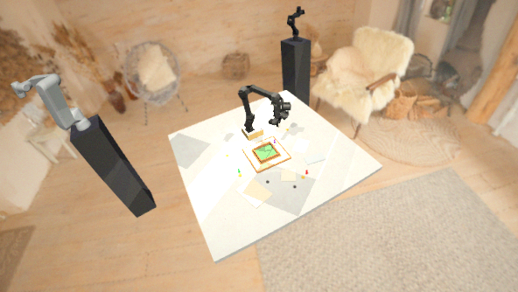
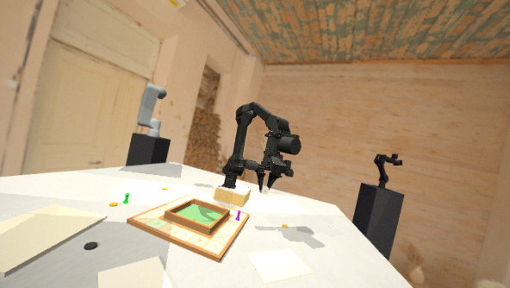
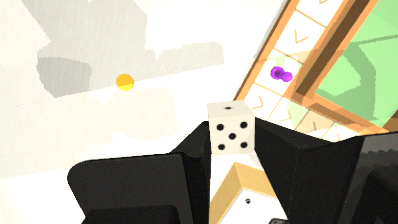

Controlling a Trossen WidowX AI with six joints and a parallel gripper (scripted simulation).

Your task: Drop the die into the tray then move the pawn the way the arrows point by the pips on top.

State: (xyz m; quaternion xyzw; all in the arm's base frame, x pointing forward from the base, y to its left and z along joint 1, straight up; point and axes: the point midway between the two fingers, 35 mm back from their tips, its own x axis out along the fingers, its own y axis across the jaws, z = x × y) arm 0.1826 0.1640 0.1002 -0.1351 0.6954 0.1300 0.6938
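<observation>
Right now my gripper tip is 4 cm short of the purple pawn, 7 cm to the left of it and 10 cm above it. The rest, counted from my gripper tip: white die (right at my gripper tip); green pawn (11 cm ahead, 45 cm to the right, 11 cm below); green dice tray (9 cm ahead, 19 cm to the right, 12 cm below).
</observation>
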